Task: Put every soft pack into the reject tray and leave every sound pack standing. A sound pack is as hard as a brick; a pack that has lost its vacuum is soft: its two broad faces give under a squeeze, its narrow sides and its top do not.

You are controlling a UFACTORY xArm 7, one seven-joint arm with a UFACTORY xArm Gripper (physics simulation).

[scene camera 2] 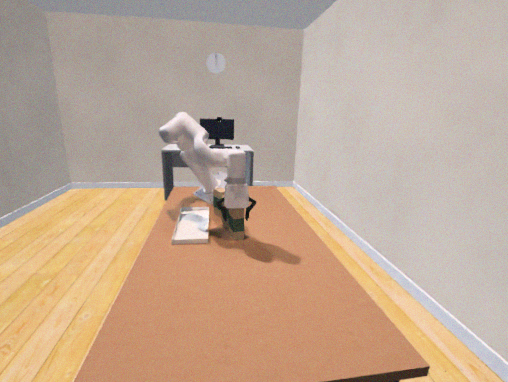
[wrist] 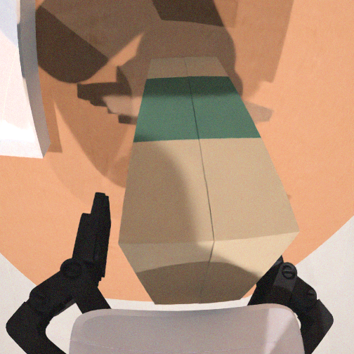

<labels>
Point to a white reject tray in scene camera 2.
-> At 192,227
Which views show my gripper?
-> Scene camera 2 and the wrist view: all of them.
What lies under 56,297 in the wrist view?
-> My gripper.
</labels>
